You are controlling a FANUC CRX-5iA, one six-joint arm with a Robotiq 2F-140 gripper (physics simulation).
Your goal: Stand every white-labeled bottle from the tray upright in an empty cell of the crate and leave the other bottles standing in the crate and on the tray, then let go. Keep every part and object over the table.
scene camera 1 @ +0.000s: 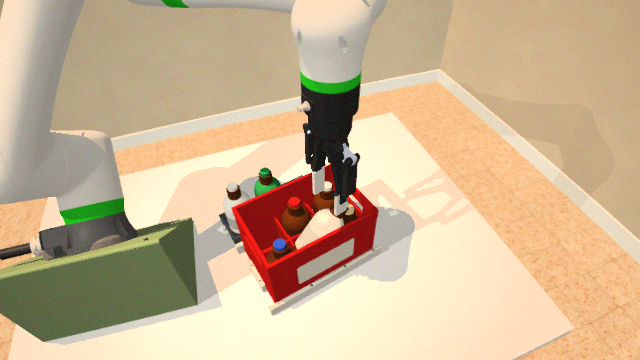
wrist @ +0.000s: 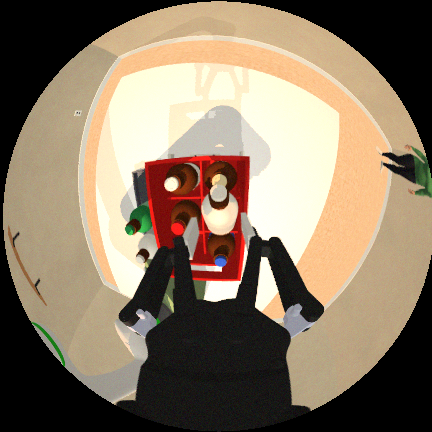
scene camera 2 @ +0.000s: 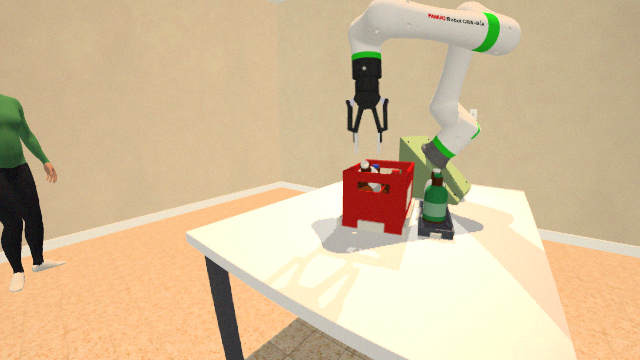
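Pixels of known places: gripper, between the fingertips: (scene camera 1: 329, 201) (wrist: 218, 222) (scene camera 2: 367, 153); arm's base, origin of its link: (scene camera 1: 102, 244) (scene camera 2: 432, 157).
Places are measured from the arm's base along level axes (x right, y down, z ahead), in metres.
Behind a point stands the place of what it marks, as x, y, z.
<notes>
My gripper (scene camera 1: 329, 194) @(0.156, -0.054, 0.476) (scene camera 2: 367, 146) @(0.156, -0.054, 0.476) (wrist: 218, 222) @(0.156, -0.054, 0.476) is part-open and empty above the crate, fingers pointing down. The red crate (scene camera 1: 285, 280) @(0.218, 0.068, 0.339) (scene camera 2: 372, 210) @(0.101, 0.102, 0.569) (wrist: 154, 220) @(0.028, -0.008, 0.445) holds a white-bodied bottle (scene camera 1: 320, 227) @(0.170, 0.003, 0.447) (wrist: 220, 219) @(0.159, -0.011, 0.463) in its middle right cell in the wrist view. It leans, with neck and cap toward the cream-capped brown bottle (wrist: 219, 170) @(0.148, 0.024, 0.546). The near left cell looks empty, partly behind a finger. The black tray (scene camera 1: 232, 233) @(-0.014, 0.141, 0.274) (scene camera 2: 427, 232) @(-0.059, 0.152, 0.539) (wrist: 139, 190) @(-0.112, 0.160, 0.462) bears an upright green bottle (scene camera 1: 266, 188) @(-0.038, 0.047, 0.393) (scene camera 2: 435, 204) @(-0.064, 0.097, 0.437) (wrist: 141, 218) @(-0.041, 0.048, 0.417) and an upright white bottle (scene camera 1: 233, 207) (wrist: 148, 244). Its label is hard to make out.
Upright brown bottles in the crate have a red cap (scene camera 1: 294, 203) @(0.080, 0.003, 0.425) (wrist: 178, 228) @(0.077, 0.003, 0.428), a blue cap (scene camera 1: 279, 245) @(0.173, 0.003, 0.350) (wrist: 220, 260) @(0.169, 0.003, 0.357) and a white cap (wrist: 172, 183) @(0.065, 0.003, 0.519). The green sloped arm mount (scene camera 1: 110, 280) (scene camera 2: 412, 170) stands beyond the tray. A person (scene camera 2: 11, 145) stands off the table.
</notes>
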